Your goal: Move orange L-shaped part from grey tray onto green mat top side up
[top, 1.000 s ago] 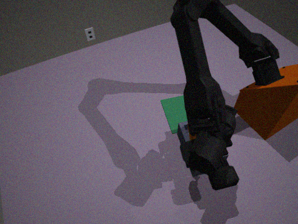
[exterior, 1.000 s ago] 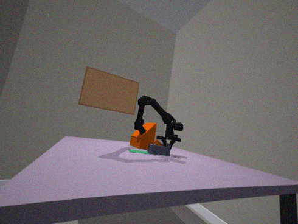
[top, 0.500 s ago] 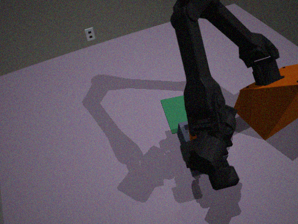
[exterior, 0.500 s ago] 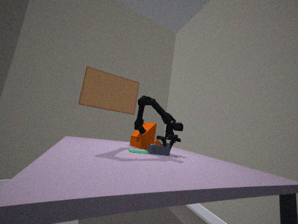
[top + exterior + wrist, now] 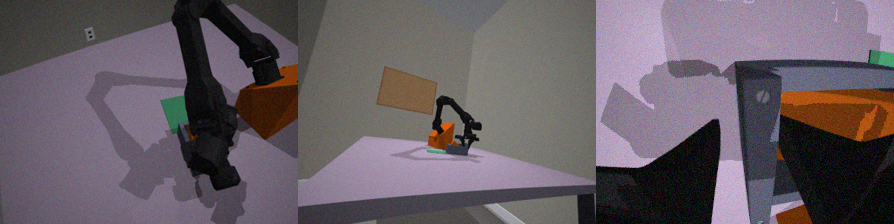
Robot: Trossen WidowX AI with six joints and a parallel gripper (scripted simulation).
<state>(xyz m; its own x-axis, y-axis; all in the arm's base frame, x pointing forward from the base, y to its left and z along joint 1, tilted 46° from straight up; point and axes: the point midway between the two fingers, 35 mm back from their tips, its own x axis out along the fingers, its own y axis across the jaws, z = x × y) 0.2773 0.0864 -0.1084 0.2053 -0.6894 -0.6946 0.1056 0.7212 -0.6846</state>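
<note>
Right now my gripper tip is 50 mm to the left of the orange L-shaped part and 10 mm past it. From my gripper tip the other things lie so: green mat: 220 mm to the right, 60 mm below, 30 mm behind.
</note>
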